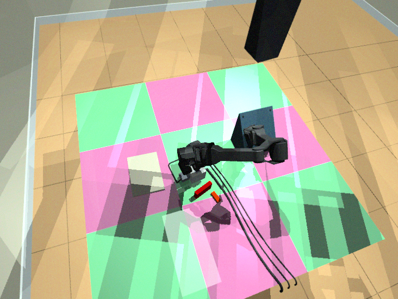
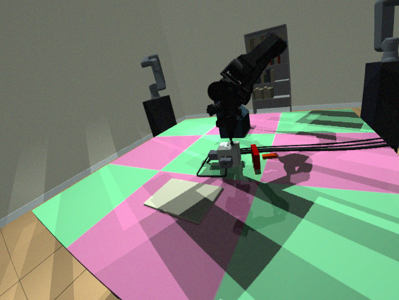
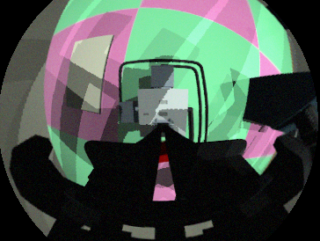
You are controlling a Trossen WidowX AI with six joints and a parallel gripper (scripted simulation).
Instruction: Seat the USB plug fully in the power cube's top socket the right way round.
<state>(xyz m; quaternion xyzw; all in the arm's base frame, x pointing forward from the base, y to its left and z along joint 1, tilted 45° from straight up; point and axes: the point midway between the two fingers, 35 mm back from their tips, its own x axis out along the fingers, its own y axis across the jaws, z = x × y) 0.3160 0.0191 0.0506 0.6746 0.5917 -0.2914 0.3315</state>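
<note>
The dark USB plug lies 2 cm below my gripper tip. The rest, counted from my gripper tip: red block 9 cm to the left, 8 cm below, 1 cm ahead; orange piece 14 cm to the left, 10 cm below, 4 cm behind; flat white pad 22 cm ahead, 13 cm to the right, 10 cm below.
</note>
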